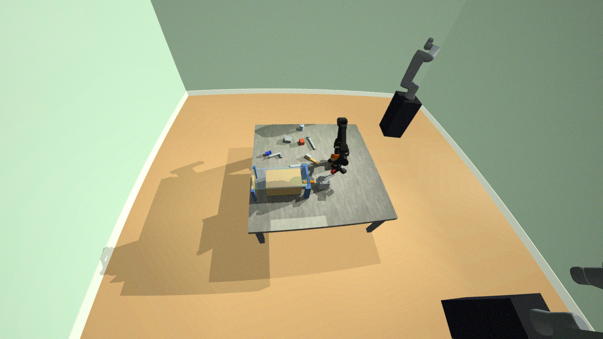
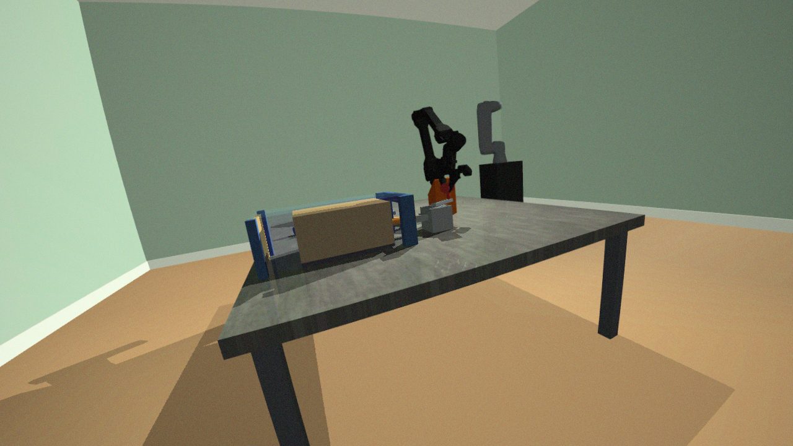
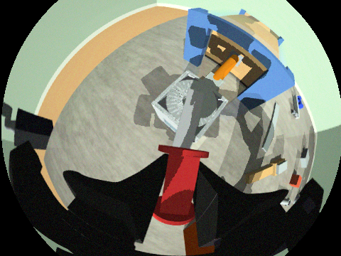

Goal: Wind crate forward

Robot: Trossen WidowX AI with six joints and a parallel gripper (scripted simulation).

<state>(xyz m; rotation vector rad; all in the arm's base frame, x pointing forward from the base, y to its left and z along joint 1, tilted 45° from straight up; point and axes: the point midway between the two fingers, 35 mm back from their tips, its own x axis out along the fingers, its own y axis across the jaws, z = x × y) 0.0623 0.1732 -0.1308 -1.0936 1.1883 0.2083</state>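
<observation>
My gripper tip is now 6 cm short of the grey winch, 4 cm to the right of it and 10 cm above it. From my gripper tip the other things lie so: tan-handled tool (17 cm ahead, 25 cm to the right, 11 cm below); then red knob (1 cm behind, 1 cm to the right); then grey bar (29 cm ahead, 17 cm to the right, 13 cm below).
</observation>
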